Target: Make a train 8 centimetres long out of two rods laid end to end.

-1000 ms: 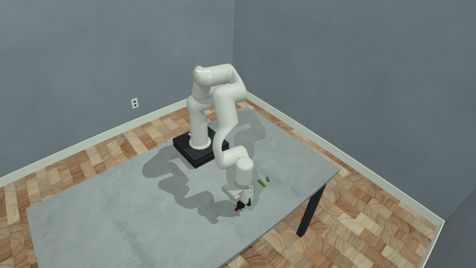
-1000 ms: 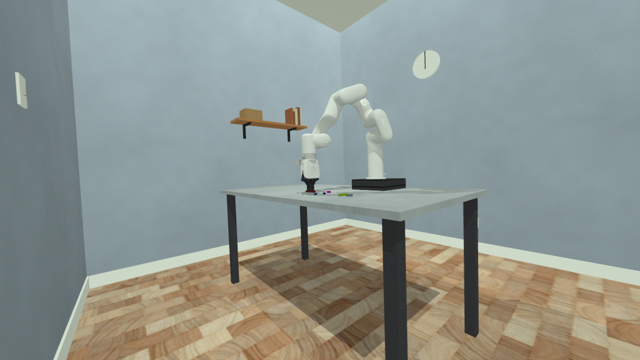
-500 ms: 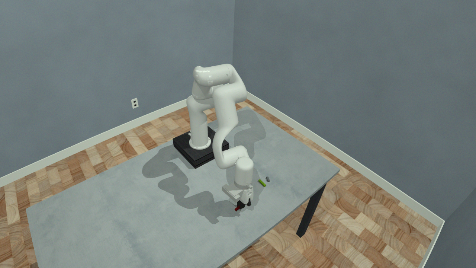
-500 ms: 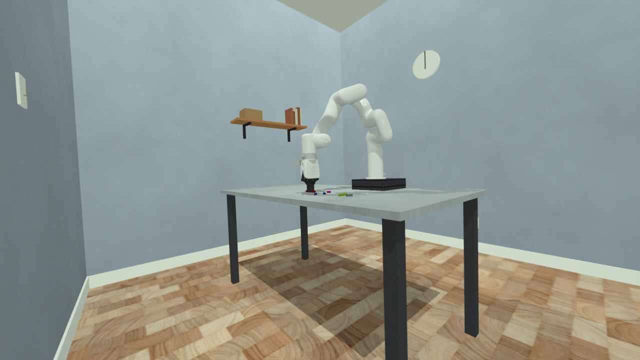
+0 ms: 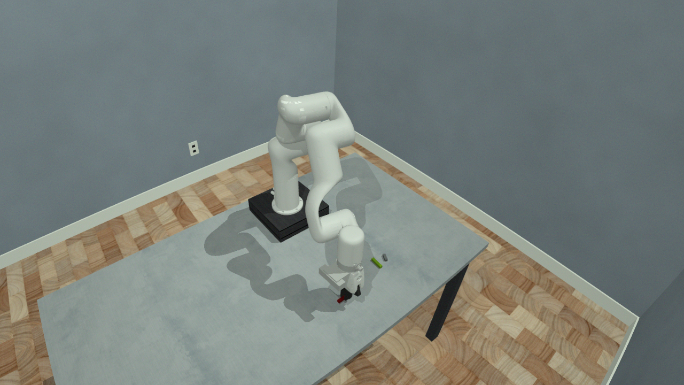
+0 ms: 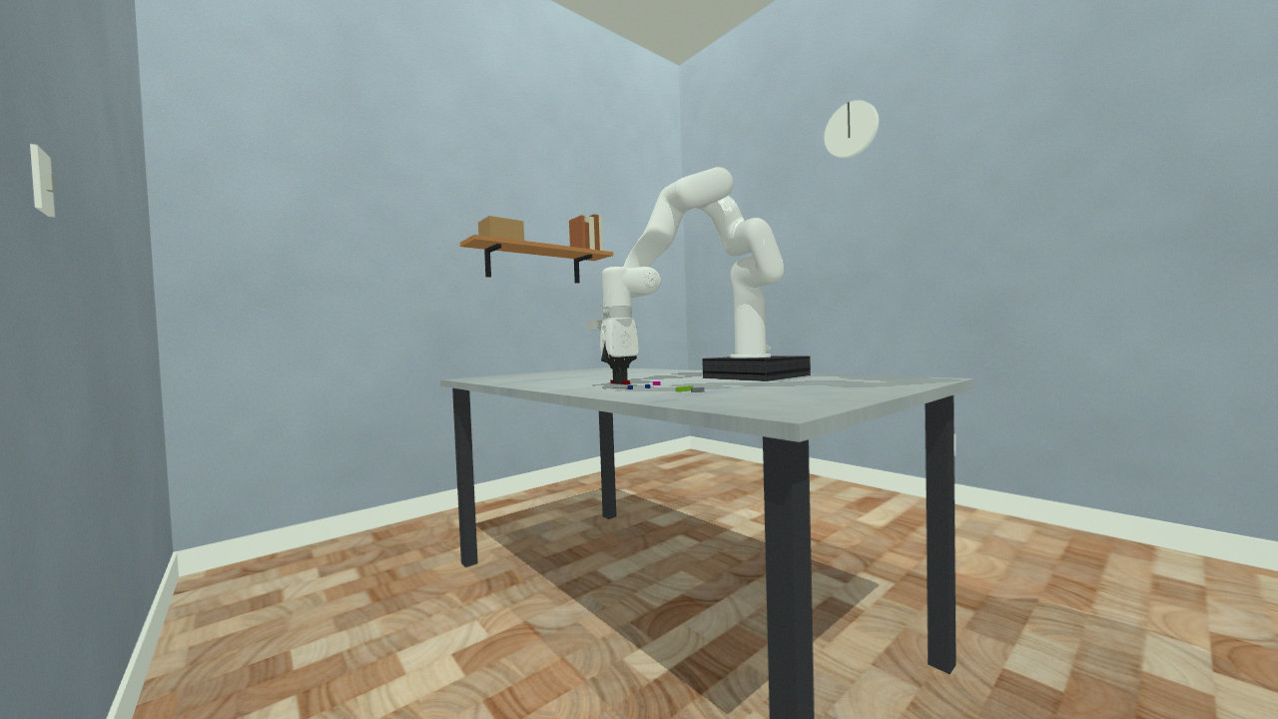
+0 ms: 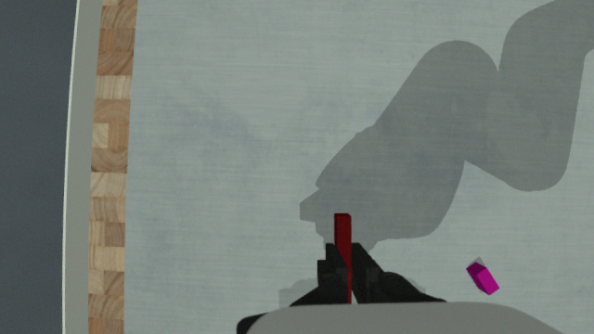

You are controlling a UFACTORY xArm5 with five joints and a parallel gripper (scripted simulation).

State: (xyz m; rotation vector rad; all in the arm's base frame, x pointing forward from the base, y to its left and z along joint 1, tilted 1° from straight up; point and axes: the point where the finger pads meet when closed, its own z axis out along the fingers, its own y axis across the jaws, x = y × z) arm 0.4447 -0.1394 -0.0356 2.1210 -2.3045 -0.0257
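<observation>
My gripper is now 20 mm above the red rod. Also, from my hand: lime rod (20 mm behind, 200 mm to the left, 30 mm below); magenta rod (110 mm behind, 30 mm to the left, 30 mm below); grey rod (20 mm behind, 240 mm to the left, 30 mm below).
</observation>
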